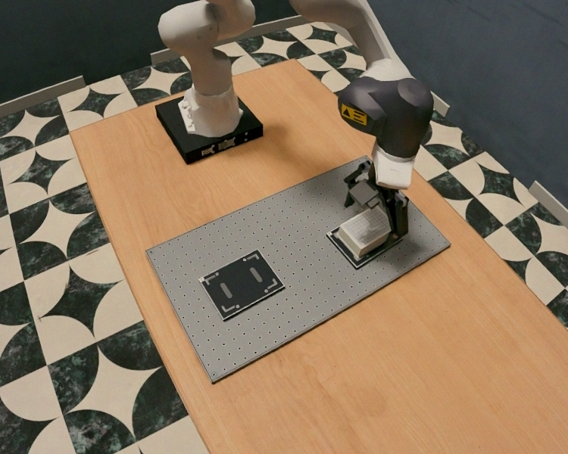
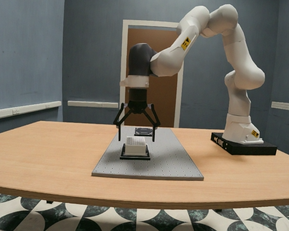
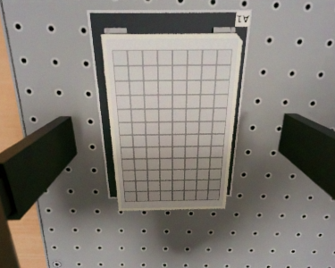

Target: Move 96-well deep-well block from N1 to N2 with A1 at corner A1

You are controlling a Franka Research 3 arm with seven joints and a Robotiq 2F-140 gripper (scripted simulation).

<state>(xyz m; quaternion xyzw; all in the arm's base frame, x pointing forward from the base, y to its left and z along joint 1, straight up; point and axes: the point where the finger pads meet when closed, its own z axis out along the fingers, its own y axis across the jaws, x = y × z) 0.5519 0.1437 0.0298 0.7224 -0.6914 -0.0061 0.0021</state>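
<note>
The white 96-well deep-well block is 3 cm below my hand. The rest, counted from my hand: black plate nest N2 (4 cm behind, 34 cm to the right, 6 cm below).
</note>
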